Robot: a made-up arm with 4 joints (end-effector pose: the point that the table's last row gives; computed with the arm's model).
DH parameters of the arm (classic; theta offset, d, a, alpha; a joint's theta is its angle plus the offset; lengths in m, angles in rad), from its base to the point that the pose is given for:
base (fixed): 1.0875 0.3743 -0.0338 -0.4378
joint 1: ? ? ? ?
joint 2: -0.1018 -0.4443 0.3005 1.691
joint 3: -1.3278 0.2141 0 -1.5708
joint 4: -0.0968 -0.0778 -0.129 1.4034
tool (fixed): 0.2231 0.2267 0 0
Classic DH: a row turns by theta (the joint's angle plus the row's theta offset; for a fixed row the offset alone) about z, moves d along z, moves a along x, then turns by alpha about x.
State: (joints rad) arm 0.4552 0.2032 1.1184 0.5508
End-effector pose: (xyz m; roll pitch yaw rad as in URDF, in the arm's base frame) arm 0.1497 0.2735 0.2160 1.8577 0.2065 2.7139
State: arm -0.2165 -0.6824 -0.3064 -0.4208
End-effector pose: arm 0.2661 -0.1850 0.6492 0.0010 0.9842 -0.6179
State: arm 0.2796 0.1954 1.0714 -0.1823
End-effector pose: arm 0.2049 0.0970 0.3493 1.3935 0.3943 1.8042
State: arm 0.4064 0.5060 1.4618 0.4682
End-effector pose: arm 0.0160 0.2966 0.1793 1.7488 -0.1354 2.7885
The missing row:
joint 1: 0.6343 0.4855 -0.1051 0.2661
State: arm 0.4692 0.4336 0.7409 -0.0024
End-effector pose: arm 0.0817 0.2357 0.3157 1.7160 0.7140 2.5705
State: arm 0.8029 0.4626 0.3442 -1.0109
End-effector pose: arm -0.0995 0.1208 0.5005 0.3945 0.8263 1.6324
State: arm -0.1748 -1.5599 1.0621 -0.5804
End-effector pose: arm -0.1397 -0.4331 0.4515 1.2800 -0.1568 -0.7563
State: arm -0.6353 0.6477 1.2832 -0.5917
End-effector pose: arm 0.1223 0.0095 0.3503 1.2963 -0.1295 0.9937
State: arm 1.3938 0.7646 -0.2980 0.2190
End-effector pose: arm -0.3881 0.0614 0.2560 2.8965 0.6892 -1.1551
